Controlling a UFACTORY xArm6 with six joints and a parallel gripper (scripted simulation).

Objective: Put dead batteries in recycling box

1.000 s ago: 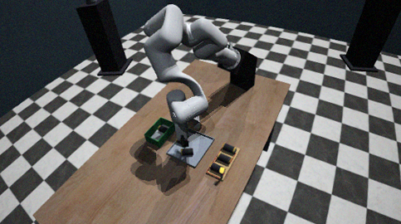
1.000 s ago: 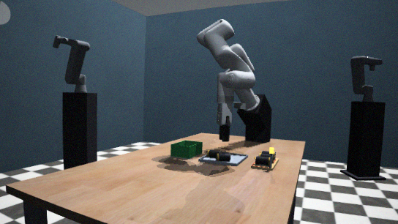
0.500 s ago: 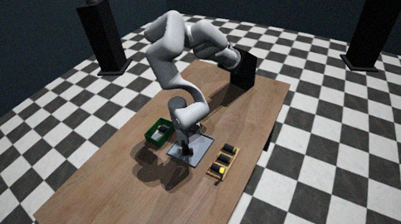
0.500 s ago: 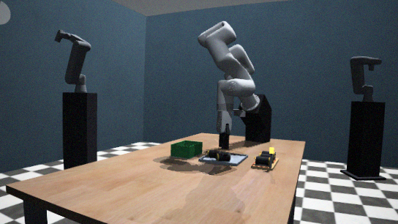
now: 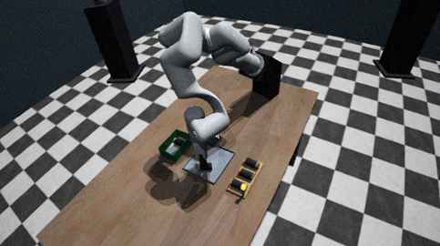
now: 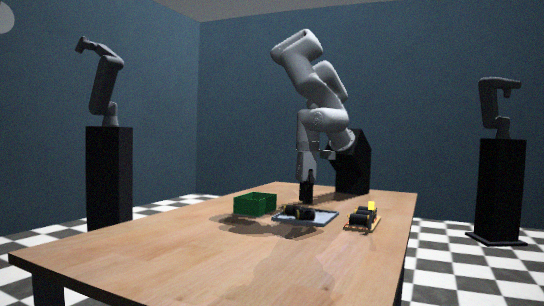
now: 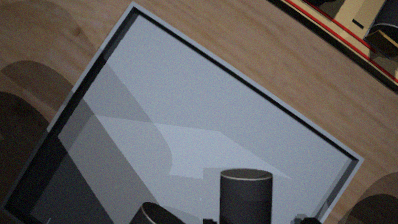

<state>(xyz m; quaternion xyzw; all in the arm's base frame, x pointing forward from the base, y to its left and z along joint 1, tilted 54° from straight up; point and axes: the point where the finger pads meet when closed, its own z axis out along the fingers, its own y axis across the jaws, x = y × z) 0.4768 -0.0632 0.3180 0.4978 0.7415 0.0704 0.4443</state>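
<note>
Right now my hand is 50 mm past the grey tray, 10 mm to the right of it and 80 mm above it. The rest, counted from my hand: green recycling box 110 mm behind, 170 mm to the right, 60 mm below.
</note>
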